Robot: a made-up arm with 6 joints. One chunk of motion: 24 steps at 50 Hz.
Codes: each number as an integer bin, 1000 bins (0 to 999) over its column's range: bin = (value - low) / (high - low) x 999, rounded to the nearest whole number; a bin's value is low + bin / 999 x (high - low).
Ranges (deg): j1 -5..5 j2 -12..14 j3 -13..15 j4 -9..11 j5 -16..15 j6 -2..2
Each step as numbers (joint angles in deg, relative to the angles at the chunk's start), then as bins.
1 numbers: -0.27 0.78 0.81 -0.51 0.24 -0.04
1 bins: 473 491 493 424 523 490
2 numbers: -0.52 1.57 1.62 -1.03 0.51 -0.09
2 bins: 448 521 522 398 532 477
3 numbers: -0.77 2.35 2.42 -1.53 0.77 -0.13
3 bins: 423 551 550 373 540 467
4 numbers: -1.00 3.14 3.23 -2.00 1.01 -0.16
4 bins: 400 582 579 350 548 460
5 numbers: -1.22 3.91 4.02 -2.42 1.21 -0.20
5 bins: 378 611 607 329 555 450
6 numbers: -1.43 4.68 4.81 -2.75 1.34 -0.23
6 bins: 357 641 635 312 559 442
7 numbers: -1.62 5.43 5.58 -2.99 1.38 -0.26
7 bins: 338 670 663 300 560 435
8 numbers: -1.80 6.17 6.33 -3.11 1.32 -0.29
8 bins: 320 698 690 294 558 427
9 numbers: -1.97 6.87 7.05 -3.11 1.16 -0.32
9 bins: 303 725 715 294 553 420
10 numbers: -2.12 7.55 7.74 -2.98 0.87 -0.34
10 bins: 288 751 740 301 544 415
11 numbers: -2.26 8.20 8.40 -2.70 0.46 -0.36
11 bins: 274 776 764 315 530 410
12 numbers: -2.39 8.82 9.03 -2.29 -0.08 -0.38
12 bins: 261 800 786 335 513 405
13 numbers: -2.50 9.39 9.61 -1.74 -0.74 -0.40
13 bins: 250 822 807 363 492 400
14 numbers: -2.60 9.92 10.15 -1.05 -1.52 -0.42
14 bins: 240 842 826 397 467 395
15 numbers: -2.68 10.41 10.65 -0.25 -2.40 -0.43
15 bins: 232 861 844 437 438 392
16 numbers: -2.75 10.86 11.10 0.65 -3.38 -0.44
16 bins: 225 878 860 482 407 390
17 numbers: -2.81 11.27 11.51 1.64 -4.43 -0.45
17 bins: 219 894 874 531 373 387
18 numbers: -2.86 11.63 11.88 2.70 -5.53 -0.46
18 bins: 214 908 888 584 337 385
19 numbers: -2.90 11.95 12.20 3.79 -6.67 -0.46
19 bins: 210 920 899 639 301 385
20 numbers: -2.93 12.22 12.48 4.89 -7.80 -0.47
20 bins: 207 931 909 694 264 382
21 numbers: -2.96 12.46 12.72 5.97 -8.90 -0.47
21 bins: 204 940 918 748 229 382
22 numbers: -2.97 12.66 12.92 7.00 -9.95 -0.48
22 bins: 203 948 925 799 195 380
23 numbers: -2.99 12.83 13.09 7.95 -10.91 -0.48
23 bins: 201 954 931 847 164 380
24 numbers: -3.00 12.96 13.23 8.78 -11.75 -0.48
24 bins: 200 959 936 888 137 380
